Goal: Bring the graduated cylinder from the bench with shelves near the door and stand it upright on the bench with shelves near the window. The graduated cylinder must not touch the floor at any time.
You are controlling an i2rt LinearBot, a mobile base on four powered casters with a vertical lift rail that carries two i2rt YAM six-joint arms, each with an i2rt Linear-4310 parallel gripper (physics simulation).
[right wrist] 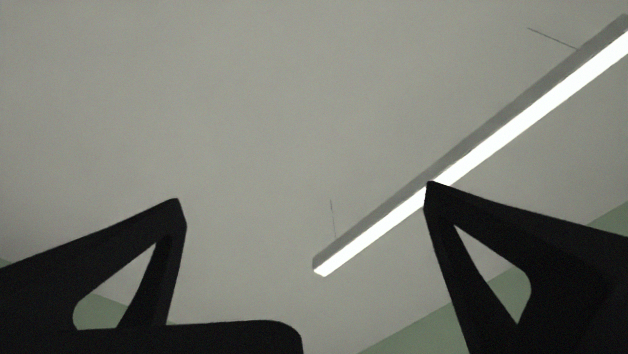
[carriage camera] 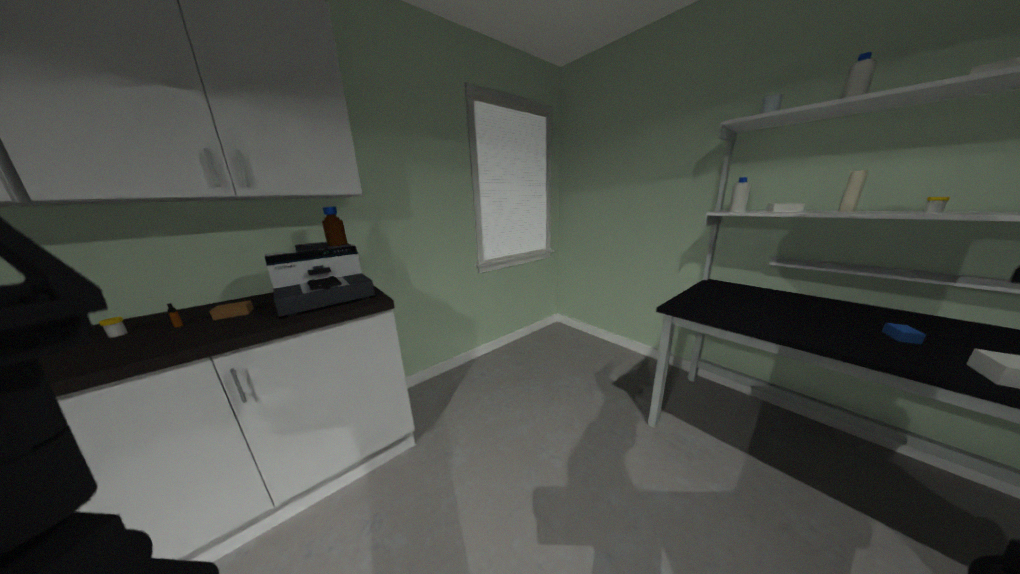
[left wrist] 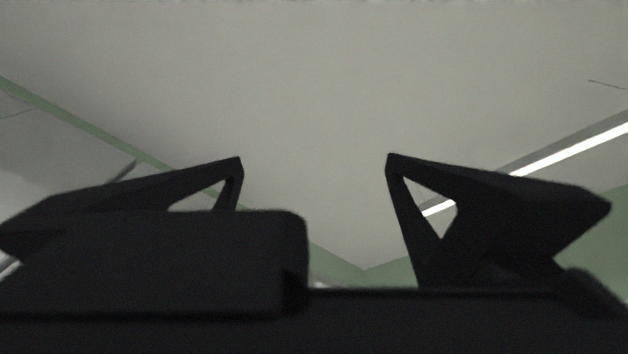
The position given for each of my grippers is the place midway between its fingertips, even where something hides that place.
Note:
I see my left gripper (left wrist: 313, 163), my right gripper (right wrist: 303, 203), a window (carriage camera: 509, 137) and a white counter with dark top (carriage camera: 204, 436).

